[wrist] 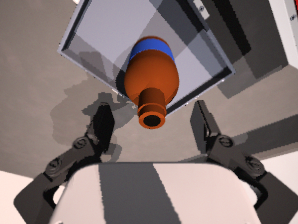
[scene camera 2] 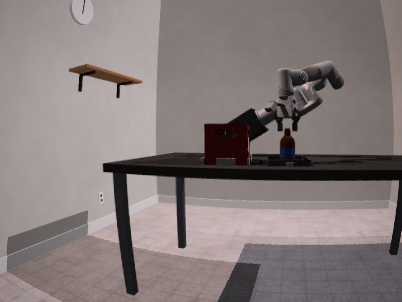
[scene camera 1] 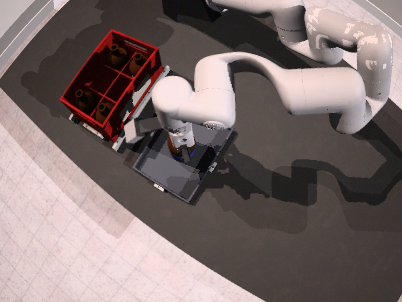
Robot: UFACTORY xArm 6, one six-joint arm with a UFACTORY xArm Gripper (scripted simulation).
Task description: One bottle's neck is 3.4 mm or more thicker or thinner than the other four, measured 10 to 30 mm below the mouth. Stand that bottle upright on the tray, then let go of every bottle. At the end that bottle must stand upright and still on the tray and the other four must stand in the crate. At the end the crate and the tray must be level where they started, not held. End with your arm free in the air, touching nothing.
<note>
I see my gripper and a dark grey tray.
My gripper is seen too in the wrist view and in scene camera 2.
</note>
